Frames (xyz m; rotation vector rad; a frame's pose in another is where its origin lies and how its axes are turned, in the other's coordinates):
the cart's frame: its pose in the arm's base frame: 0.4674 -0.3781 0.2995 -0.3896 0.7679 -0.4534
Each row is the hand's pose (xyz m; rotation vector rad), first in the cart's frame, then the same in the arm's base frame.
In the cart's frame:
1: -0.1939 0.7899 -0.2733 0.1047 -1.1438 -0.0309
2: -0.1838 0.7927 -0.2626 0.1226 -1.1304 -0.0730
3: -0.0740 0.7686 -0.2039 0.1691 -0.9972 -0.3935
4: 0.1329 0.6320 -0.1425 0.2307 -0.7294 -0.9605
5: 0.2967 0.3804 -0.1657 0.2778 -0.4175 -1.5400
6: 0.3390 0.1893 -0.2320 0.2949 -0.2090 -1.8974
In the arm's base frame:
1: 0.3392 0.3364 -0.1580 -0.4817 -0.3704 -0.2296
2: 0.3542 0.3353 -0.1581 -0.4802 -0.3696 -0.2755
3: 0.4608 0.2677 -0.1703 -0.5403 -0.3222 -0.6049
4: 0.6030 0.0558 -0.1808 -0.6465 -0.2360 -1.1975
5: 0.6275 -0.2439 -0.1659 -0.7428 -0.1573 -1.8208
6: 0.5584 -0.4369 -0.1396 -0.7981 -0.1209 -2.2127

